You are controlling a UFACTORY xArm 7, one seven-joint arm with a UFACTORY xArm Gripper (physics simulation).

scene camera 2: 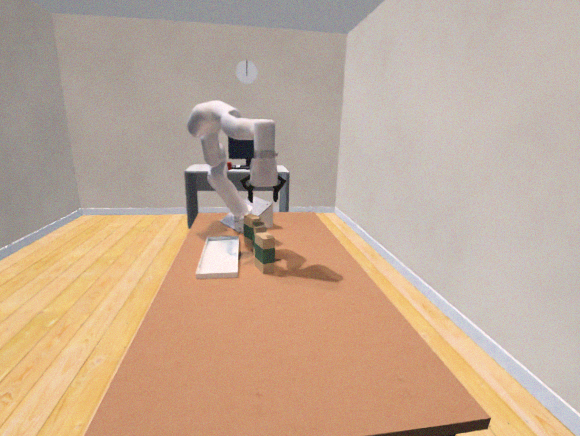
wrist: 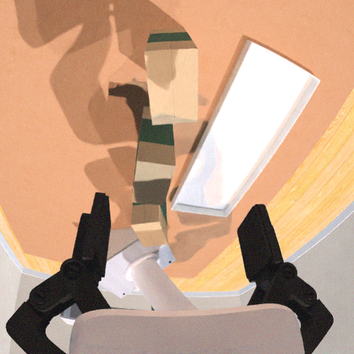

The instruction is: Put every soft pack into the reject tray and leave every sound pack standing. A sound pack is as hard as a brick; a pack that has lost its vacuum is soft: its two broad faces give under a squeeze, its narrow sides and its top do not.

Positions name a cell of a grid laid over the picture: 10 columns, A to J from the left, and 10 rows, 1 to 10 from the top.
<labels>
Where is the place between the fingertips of the gripper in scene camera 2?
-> E5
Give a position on a white reject tray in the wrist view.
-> H3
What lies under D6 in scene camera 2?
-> A white reject tray.
</labels>
